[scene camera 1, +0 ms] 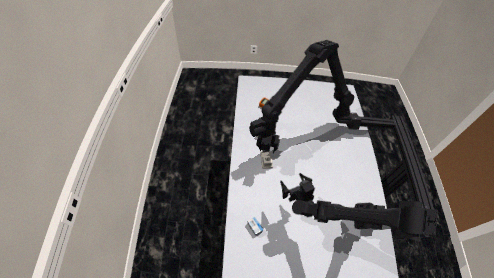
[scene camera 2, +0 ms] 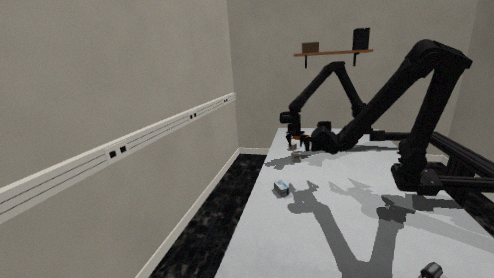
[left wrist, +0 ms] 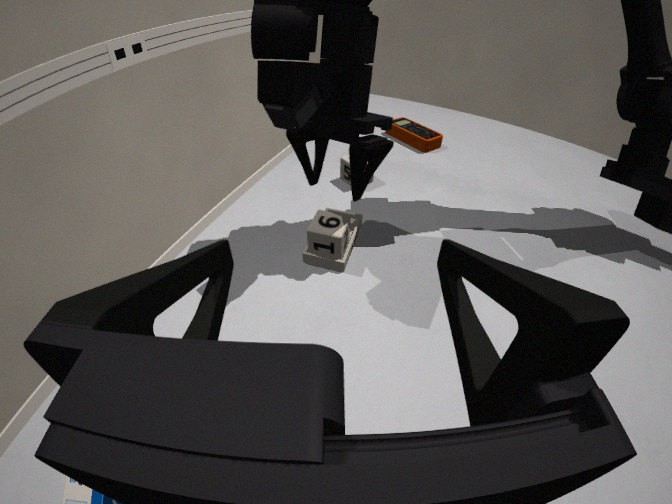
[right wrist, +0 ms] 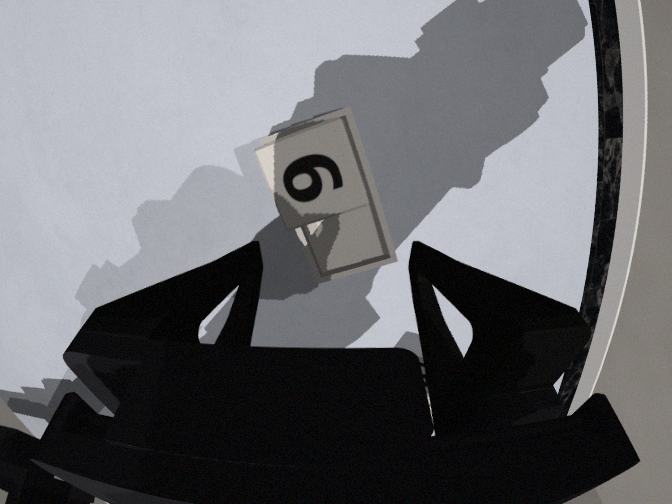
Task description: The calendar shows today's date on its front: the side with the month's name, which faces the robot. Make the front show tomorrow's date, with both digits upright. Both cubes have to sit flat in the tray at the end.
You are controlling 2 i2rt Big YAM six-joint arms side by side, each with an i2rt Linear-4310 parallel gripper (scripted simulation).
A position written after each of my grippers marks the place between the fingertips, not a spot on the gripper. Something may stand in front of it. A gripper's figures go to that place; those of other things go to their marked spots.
Scene:
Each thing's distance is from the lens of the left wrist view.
my left gripper [left wrist: 335, 251]: 13 cm
my right gripper [left wrist: 334, 192]: 38 cm

